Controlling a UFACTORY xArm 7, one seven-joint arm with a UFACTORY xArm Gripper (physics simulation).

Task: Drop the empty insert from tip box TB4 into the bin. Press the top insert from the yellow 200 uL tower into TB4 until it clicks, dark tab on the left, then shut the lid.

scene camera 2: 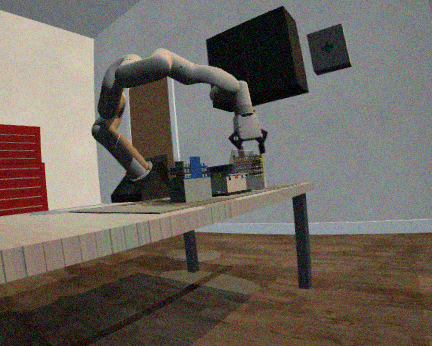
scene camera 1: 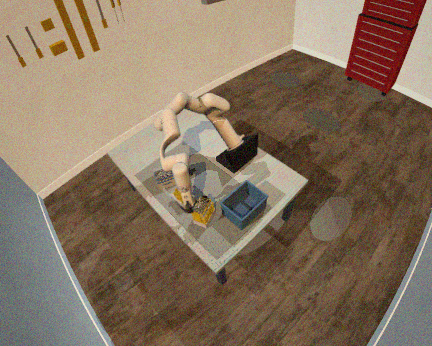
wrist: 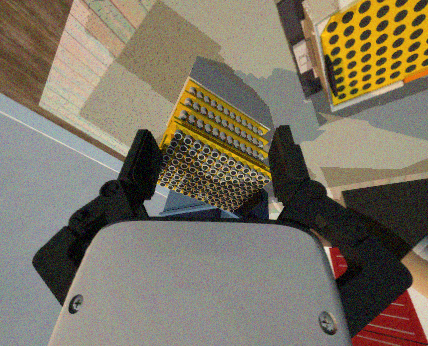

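Observation:
The yellow 200 uL tower [scene camera 1: 204, 212] [scene camera 2: 256, 172] [wrist: 215, 150] stands upright on the table, with stacked yellow inserts full of tips. My gripper [scene camera 1: 188, 207] [scene camera 2: 251, 149] [wrist: 212, 141] is open and empty. Its fingers are at the tower's upper end, and in the wrist view they appear on either side of it. A tip box [scene camera 1: 178, 196] [scene camera 2: 230, 184] [wrist: 377, 50] is beside the tower, with a yellow, tipless insert [wrist: 382, 47] inside; no TB4 label is readable. The blue bin [scene camera 1: 245, 209] [wrist: 182, 202] is beyond the tower, partly hidden in the wrist view.
A grey rack-like box [scene camera 2: 191, 190] with a blue item [scene camera 2: 195, 167] stands near the tip box. The arm's black base block [scene camera 1: 239, 154] [scene camera 2: 150, 182] is farther back on the table [scene camera 1: 295, 181]. The table's front edge is near the tower. A red cabinet [scene camera 1: 381, 55] stands on the floor.

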